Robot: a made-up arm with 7 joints. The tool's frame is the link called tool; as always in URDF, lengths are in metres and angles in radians. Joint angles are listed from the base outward. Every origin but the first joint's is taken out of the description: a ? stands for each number. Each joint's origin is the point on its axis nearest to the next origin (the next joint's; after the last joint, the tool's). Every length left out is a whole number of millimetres.
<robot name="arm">
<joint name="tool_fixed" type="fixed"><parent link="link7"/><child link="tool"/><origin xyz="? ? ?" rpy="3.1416 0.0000 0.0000"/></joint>
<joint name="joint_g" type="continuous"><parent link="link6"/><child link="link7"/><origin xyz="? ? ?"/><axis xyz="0 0 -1"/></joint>
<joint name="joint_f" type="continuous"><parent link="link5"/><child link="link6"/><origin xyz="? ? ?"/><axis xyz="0 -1 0"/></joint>
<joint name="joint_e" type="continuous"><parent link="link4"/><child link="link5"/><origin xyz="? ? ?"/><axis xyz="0 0 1"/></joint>
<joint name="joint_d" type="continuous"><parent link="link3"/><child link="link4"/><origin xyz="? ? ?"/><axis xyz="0 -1 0"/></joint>
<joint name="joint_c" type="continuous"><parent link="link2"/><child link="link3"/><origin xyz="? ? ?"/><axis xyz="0 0 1"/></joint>
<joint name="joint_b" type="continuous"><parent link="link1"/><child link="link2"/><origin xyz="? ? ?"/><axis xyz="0 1 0"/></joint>
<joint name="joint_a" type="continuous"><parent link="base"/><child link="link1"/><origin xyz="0.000 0.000 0.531"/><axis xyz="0 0 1"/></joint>
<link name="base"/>
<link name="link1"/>
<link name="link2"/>
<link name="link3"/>
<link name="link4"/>
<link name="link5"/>
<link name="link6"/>
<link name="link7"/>
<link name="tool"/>
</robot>
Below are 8 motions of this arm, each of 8 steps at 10 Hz.
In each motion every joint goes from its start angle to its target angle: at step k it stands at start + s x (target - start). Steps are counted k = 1, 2, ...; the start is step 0. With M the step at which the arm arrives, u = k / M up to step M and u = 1 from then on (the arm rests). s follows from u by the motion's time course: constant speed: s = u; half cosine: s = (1 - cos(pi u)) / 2; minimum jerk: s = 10 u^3 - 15 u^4 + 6 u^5.
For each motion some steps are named. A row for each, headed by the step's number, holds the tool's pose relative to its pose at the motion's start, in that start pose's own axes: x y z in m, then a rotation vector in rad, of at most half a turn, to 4 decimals.
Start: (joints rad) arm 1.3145 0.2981 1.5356 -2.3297 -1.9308 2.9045 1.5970
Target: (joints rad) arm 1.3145 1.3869 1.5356 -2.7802 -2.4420 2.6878 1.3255
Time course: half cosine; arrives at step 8
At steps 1, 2, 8:
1: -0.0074 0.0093 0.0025 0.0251 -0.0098 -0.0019
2: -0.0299 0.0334 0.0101 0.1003 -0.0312 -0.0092
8: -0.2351 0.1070 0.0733 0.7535 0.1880 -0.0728

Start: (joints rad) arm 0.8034 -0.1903 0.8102 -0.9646 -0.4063 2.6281 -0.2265
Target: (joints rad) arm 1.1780 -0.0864 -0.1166 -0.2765 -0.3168 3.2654 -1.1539
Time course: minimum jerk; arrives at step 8
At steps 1, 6, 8:
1: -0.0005 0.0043 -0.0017 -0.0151 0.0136 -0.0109
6: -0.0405 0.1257 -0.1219 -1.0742 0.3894 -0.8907
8: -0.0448 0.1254 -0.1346 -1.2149 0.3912 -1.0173

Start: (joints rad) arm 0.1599 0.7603 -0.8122 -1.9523 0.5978 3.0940 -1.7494
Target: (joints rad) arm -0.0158 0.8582 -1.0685 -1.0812 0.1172 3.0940 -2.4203
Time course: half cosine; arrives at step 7
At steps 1, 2, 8:
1: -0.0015 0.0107 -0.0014 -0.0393 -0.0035 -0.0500
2: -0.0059 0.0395 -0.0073 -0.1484 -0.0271 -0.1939
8: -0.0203 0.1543 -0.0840 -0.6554 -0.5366 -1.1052

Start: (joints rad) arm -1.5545 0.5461 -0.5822 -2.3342 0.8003 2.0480 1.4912
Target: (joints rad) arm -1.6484 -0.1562 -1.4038 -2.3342 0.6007 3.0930 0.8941
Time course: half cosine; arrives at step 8
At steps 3, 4, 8:
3: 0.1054 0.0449 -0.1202 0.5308 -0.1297 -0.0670
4: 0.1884 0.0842 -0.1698 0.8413 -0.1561 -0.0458
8: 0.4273 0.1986 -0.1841 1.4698 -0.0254 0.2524

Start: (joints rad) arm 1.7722 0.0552 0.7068 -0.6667 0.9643 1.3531 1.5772
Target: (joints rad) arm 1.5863 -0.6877 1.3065 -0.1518 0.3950 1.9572 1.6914
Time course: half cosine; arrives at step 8
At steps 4, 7, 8:
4: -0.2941 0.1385 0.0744 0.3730 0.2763 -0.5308
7: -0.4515 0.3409 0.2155 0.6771 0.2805 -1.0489
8: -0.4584 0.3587 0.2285 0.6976 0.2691 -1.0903

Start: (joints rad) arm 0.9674 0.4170 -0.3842 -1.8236 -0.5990 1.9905 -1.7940
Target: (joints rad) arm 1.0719 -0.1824 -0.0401 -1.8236 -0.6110 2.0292 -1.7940
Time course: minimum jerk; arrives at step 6
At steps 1, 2, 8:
1: 0.0012 -0.0068 -0.0100 -0.0275 -0.0034 -0.0014
2: 0.0081 -0.0439 -0.0569 -0.1626 -0.0230 -0.0083
8: 0.0663 -0.2758 -0.2086 -0.7662 -0.1675 -0.0371

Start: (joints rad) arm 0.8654 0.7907 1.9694 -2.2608 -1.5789 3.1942 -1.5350
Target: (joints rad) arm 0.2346 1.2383 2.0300 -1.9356 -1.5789 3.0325 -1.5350
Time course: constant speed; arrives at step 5
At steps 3, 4, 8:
3: -0.0232 -0.0856 -0.1937 0.1714 -0.5859 0.2065
4: -0.0049 -0.1026 -0.2685 0.2266 -0.7892 0.2660
8: 0.0277 -0.1120 -0.3436 0.2783 -0.9961 0.3209

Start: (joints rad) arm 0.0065 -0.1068 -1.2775 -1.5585 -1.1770 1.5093 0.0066
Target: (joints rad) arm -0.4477 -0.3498 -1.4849 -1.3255 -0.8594 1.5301 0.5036
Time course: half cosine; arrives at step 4
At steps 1, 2, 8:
1: -0.0102 0.0338 0.0417 0.0778 -0.0684 0.1548
2: -0.0605 0.1074 0.1403 0.2325 -0.2399 0.5466
8: -0.1875 0.1837 0.2605 0.3749 -0.4877 1.1340

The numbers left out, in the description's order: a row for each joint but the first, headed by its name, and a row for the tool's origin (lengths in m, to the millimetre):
tool: 0.000 0.000 0.000
joint_g: 0.054 0.000 0.000
joint_f: 0.000 0.000 0.000
joint_e: -0.050 0.000 0.232
joint_d: 0.092 0.000 0.000
joint_c: 0.000 0.000 0.416
joint_b: 0.000 0.000 0.000

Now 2 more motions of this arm.
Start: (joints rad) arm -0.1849 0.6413 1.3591 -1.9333 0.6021 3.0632 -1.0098
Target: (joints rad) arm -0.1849 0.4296 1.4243 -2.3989 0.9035 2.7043 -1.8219
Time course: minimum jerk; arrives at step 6
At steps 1, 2, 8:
1: -0.0021 -0.0045 0.0018 0.0166 -0.0203 -0.0251
2: -0.0136 -0.0266 0.0097 0.1032 -0.1140 -0.1458
8: -0.0897 -0.1175 0.0247 0.5758 -0.4064 -0.6073

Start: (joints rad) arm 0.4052 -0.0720 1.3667 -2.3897 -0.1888 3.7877 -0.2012
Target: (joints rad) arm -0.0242 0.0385 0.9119 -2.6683 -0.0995 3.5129 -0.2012
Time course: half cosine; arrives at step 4
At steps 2, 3, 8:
2: -0.0901 0.1146 -0.0349 -0.3308 -0.4105 0.2370
3: -0.1549 0.1700 -0.0938 -0.5438 -0.6707 0.4689
8: -0.1804 0.1846 -0.1242 -0.6260 -0.7682 0.5804

